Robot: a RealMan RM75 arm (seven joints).
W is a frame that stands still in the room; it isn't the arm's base.
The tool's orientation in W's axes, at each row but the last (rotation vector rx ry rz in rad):
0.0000, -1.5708, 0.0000
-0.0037, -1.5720, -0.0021
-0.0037, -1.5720, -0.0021
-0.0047, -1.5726, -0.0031
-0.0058, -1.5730, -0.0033
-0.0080, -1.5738, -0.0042
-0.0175, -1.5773, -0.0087
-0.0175, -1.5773, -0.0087
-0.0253, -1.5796, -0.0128
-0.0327, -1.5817, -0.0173
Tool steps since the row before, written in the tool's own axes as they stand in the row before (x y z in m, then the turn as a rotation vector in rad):
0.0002, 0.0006, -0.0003, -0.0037, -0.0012, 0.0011
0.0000, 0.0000, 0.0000, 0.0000, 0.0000, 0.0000
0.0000, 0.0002, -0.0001, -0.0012, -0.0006, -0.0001
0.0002, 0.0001, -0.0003, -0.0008, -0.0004, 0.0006
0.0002, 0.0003, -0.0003, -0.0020, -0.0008, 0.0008
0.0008, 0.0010, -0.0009, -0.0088, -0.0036, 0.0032
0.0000, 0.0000, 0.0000, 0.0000, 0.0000, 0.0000
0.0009, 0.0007, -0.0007, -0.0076, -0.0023, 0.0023
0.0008, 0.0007, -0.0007, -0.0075, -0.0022, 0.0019
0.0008, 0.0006, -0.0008, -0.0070, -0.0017, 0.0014
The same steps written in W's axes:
0.0003, 0.0006, 0.0002, -0.0011, -0.0012, -0.0037
0.0000, 0.0000, 0.0000, 0.0000, 0.0000, 0.0000
0.0001, 0.0002, 0.0000, 0.0001, -0.0006, -0.0012
0.0003, 0.0001, 0.0002, -0.0006, -0.0004, -0.0008
0.0003, 0.0003, 0.0002, -0.0008, -0.0008, -0.0020
0.0009, 0.0010, 0.0008, -0.0032, -0.0036, -0.0088
0.0000, 0.0000, 0.0000, 0.0000, 0.0000, 0.0000
0.0007, 0.0007, 0.0009, -0.0023, -0.0023, -0.0076
0.0007, 0.0007, 0.0008, -0.0019, -0.0022, -0.0075
0.0008, 0.0006, 0.0008, -0.0014, -0.0017, -0.0070

